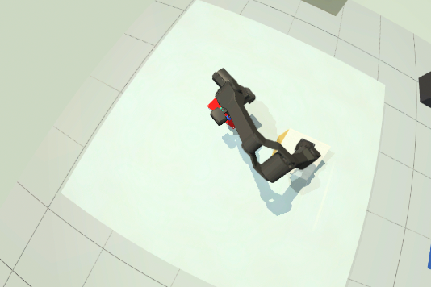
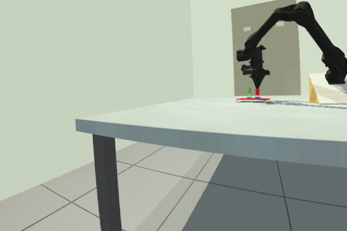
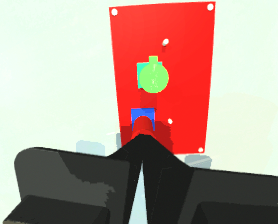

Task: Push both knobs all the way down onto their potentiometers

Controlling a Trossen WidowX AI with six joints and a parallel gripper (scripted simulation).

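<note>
The red knob is 20 mm below my gripper tip. Also, from my gripper tip: green knob: 40 mm ahead, 20 mm to the right, 10 mm below.
</note>
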